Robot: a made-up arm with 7 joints. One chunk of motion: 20 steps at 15 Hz.
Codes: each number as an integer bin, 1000 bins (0 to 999) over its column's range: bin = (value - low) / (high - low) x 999, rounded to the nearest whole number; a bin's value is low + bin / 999 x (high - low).
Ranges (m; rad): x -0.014..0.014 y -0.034..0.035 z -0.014..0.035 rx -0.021..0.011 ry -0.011..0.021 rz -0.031..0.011
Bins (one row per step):
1: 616 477 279 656 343 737
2: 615 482 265 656 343 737
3: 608 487 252 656 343 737
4: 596 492 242 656 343 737
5: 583 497 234 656 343 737
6: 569 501 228 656 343 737
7: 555 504 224 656 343 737
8: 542 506 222 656 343 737
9: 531 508 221 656 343 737
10: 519 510 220 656 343 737
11: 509 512 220 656 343 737
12: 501 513 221 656 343 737
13: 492 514 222 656 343 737
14: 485 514 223 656 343 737
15: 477 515 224 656 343 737
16: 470 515 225 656 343 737
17: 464 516 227 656 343 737
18: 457 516 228 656 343 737
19: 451 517 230 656 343 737
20: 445 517 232 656 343 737
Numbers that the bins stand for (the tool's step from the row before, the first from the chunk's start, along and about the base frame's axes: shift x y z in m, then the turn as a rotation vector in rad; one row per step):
1: 0.00327 -0.00105 -0.00032 0.00001 -0.00001 -0.00002
2: 0.00324 -0.00071 -0.00100 0.00001 -0.00001 -0.00002
3: 0.00304 -0.00036 -0.00164 0.00001 -0.00001 -0.00002
4: 0.00270 -0.00002 -0.00213 0.00001 -0.00001 -0.00002
5: 0.00234 0.00033 -0.00252 0.00001 -0.00001 -0.00002
6: 0.00195 0.00060 -0.00282 0.00001 -0.00001 -0.00002
7: 0.00156 0.00081 -0.00301 0.00001 -0.00001 -0.00002
8: 0.00119 0.00095 -0.00311 0.00001 -0.00001 -0.00002
9: 0.00088 0.00109 -0.00316 0.00001 -0.00001 -0.00002
10: 0.00055 0.00123 -0.00321 0.00001 -0.00001 -0.00002
11: 0.00027 0.00136 -0.00321 0.00001 -0.00001 -0.00002
12: 0.00004 0.00143 -0.00316 0.00001 -0.00001 -0.00002
13: -0.00021 0.00150 -0.00311 0.00001 -0.00001 -0.00002
14: -0.00041 0.00150 -0.00306 0.00001 -0.00001 -0.00002
15: -0.00063 0.00157 -0.00301 0.00001 -0.00001 -0.00002
16: -0.00083 0.00157 -0.00296 0.00001 -0.00001 -0.00002
17: -0.00099 0.00164 -0.00287 0.00001 -0.00001 -0.00002
18: -0.00119 0.00164 -0.00282 0.00001 -0.00001 -0.00002
19: -0.00136 0.00171 -0.00272 0.00001 -0.00001 -0.00002
20: -0.00153 0.00171 -0.00262 0.00001 -0.00001 -0.00002

